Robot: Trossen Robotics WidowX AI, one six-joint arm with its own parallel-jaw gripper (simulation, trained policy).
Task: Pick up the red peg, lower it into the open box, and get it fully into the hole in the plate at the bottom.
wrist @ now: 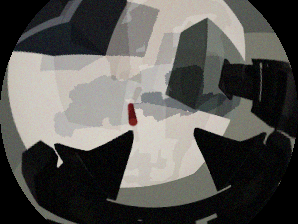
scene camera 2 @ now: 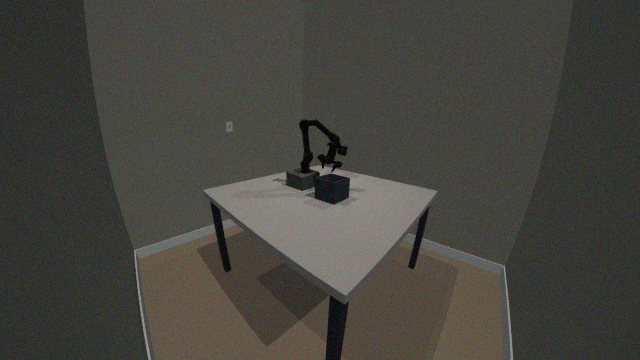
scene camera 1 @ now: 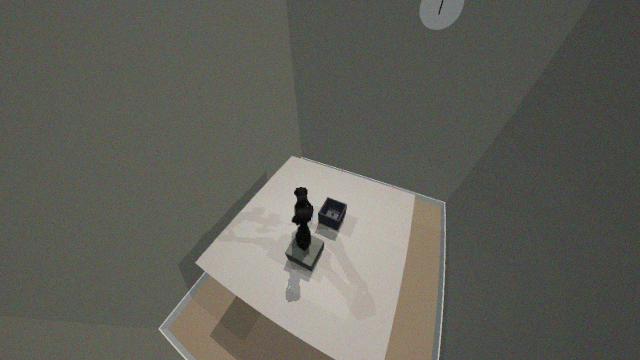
In view: the gripper [wrist: 164,133] and a dark box [scene camera 2: 331,188].
